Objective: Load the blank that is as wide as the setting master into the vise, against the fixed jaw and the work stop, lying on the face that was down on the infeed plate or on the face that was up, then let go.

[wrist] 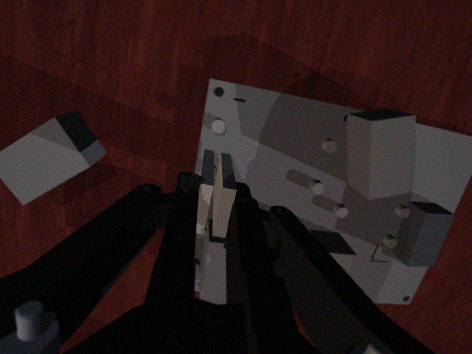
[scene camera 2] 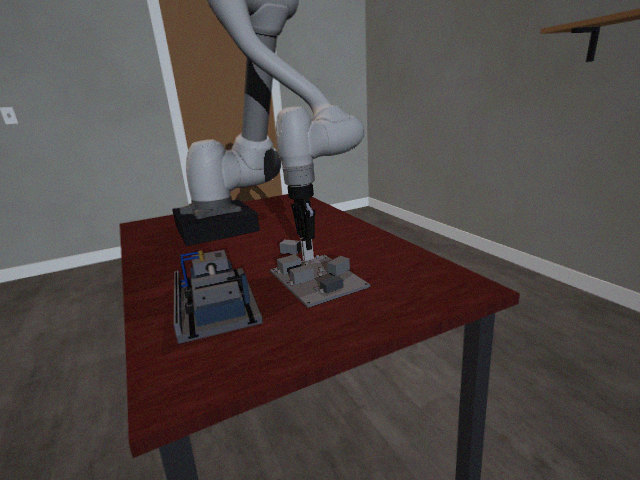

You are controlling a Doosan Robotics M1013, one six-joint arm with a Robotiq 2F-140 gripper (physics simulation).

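Frame: origin at the arm's base, x left, y down, z back, level; centimetres.
Where they show: gripper, between the fingertips: (wrist: 213, 170) (scene camera 2: 308, 258); arm's base, origin of its link: (scene camera 2: 213, 210).
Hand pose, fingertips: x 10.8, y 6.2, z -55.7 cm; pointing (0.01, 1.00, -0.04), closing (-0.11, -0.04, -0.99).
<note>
Each offset is from my fingertips to the top centre of the thing. "spot": to the spot under its first point. Level surfaces: height alone.
My gripper (scene camera 2: 308, 257) (wrist: 213, 170) points down low over the infeed plate @(dx -3.9, dy +0.7, dz -11.1 cm) (scene camera 2: 310, 298) (wrist: 445, 150). Its pads stand almost together on something narrow that I cannot make out. Grey blocks stand on the plate: one @(dx -7.7, dy -2.8, dz -1.9 cm) (scene camera 2: 288, 264) (wrist: 214, 275) is partly hidden by the right finger, another @(dx -8.3, dy -2.8, dz -10.3 cm) (scene camera 2: 302, 273) (wrist: 345, 261) is nearer the front, one @(dx +2.8, dy -2.8, dz -12.6 cm) (scene camera 2: 338, 266) (wrist: 385, 160) stands at the right in the scene view, and a darker one @(dx -4.7, dy -1.8, dz -19.7 cm) (scene camera 2: 330, 283) (wrist: 425, 237) is at the front. No block shows between the pads. The vise @(dx -32.0, dy -8.4, dz -5.5 cm) (scene camera 2: 214, 293) is at the left, with no block visible in it.
A separate grey block @(dx +0.3, dy -2.0, dz +12.1 cm) (scene camera 2: 289, 246) (wrist: 42, 160) lies on the red table @(dy +1.5 cm) (scene camera 2: 403, 289) behind the plate. Short pins (wrist: 218, 126) (wrist: 317, 187) stick up from the plate. Blue tubing @(spot: dx -36.5, dy -6.8, dz +3.5 cm) (scene camera 2: 183, 268) rises at the vise's back left. The robot's black base (scene camera 2: 222, 227) is behind.
</note>
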